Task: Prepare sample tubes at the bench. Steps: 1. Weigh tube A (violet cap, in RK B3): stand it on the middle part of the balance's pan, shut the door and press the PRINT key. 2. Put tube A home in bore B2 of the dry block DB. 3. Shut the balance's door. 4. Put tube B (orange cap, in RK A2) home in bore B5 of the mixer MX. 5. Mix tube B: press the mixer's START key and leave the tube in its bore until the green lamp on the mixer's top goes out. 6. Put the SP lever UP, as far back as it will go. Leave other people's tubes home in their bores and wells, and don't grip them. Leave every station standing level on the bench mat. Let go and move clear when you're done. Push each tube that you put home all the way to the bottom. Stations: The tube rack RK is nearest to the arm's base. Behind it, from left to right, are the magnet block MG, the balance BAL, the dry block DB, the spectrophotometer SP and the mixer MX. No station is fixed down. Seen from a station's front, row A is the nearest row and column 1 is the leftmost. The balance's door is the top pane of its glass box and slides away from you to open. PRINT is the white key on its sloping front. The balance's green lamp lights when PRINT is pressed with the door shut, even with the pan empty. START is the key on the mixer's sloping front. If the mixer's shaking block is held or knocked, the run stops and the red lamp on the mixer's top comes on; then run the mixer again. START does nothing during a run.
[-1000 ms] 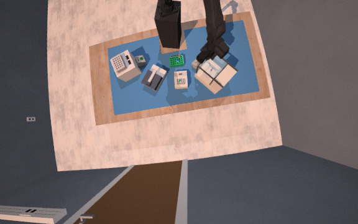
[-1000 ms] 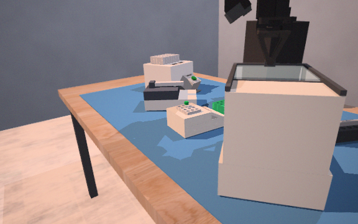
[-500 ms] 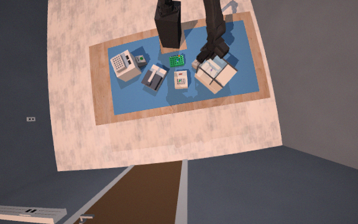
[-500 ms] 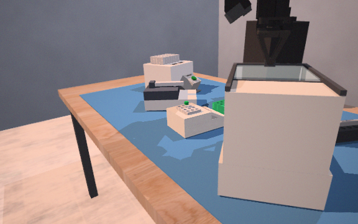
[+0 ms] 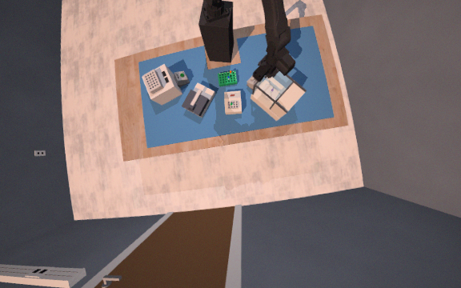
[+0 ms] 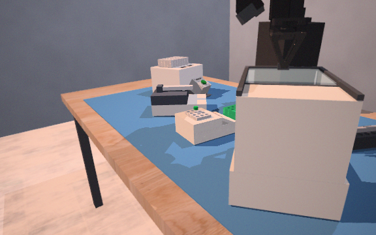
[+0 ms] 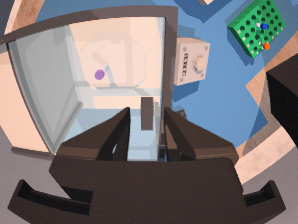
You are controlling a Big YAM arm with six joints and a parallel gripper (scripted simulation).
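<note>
Right now my hand is 30 mm short of the balance door, 10 mm to the right of it and 10 mm above it. Also, from my hand: dry block: 220 mm to the right, 190 mm below, 20 mm ahead; blue-capped tube: 190 mm to the right, 190 mm below, 160 mm behind; magnet block: 200 mm below, 180 mm behind, 150 mm to the left.
</note>
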